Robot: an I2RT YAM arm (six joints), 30 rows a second.
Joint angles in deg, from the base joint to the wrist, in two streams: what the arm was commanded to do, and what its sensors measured. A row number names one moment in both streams.
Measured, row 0:
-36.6, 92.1, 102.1, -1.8, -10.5, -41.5
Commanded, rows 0 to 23:
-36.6, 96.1, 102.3, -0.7, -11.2, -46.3
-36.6, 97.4, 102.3, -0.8, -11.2, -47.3
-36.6, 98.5, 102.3, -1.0, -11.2, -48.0
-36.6, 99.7, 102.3, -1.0, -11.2, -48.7
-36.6, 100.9, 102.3, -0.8, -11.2, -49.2
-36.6, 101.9, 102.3, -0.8, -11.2, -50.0
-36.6, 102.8, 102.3, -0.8, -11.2, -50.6
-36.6, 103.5, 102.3, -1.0, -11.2, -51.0
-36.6, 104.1, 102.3, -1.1, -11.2, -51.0
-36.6, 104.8, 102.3, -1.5, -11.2, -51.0
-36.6, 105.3, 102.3, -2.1, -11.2, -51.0
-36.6, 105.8, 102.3, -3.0, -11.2, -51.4
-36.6, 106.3, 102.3, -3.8, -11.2, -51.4
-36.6, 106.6, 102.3, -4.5, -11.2, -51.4
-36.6, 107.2, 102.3, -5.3, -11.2, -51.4
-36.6, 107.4, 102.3, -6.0, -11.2, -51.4
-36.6, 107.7, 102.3, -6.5, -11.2, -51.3
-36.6, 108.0, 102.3, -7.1, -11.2, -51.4
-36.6, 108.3, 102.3, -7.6, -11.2, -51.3
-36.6, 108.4, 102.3, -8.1, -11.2, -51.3
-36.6, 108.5, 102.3, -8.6, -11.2, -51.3
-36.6, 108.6, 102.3, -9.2, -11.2, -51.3
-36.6, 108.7, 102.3, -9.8, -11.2, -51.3
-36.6, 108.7, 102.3, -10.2, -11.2, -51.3
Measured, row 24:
-36.7, 108.0, 102.1, -9.6, -10.5, -51.2
